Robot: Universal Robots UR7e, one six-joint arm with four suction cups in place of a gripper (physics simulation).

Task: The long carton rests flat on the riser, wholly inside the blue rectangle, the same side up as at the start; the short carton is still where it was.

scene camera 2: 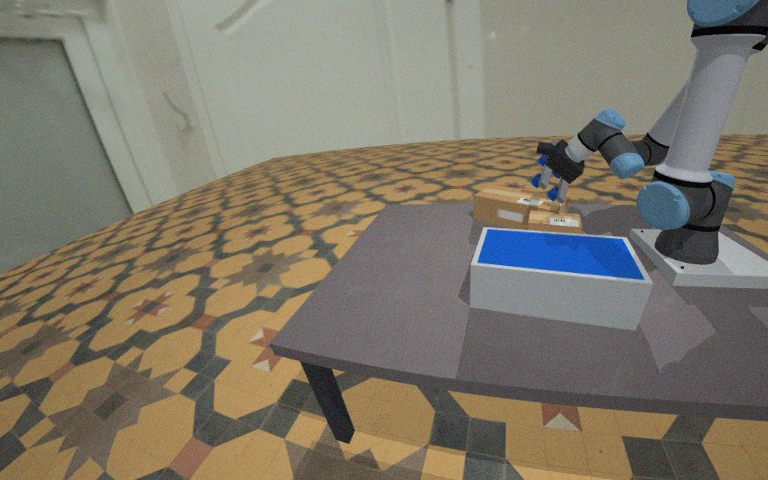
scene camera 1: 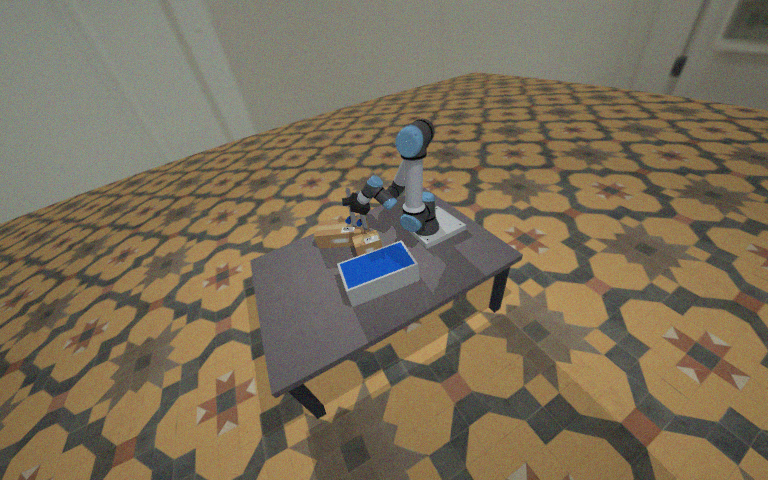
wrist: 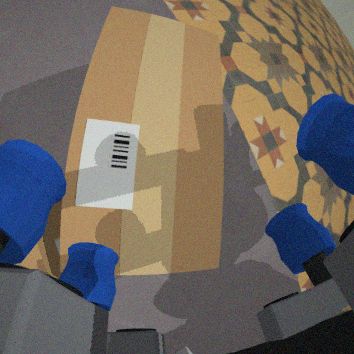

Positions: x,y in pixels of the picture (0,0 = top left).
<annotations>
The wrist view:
my suction head: 39,181
long carton: 144,171, on the table
short carton: 45,255, on the table
</annotations>
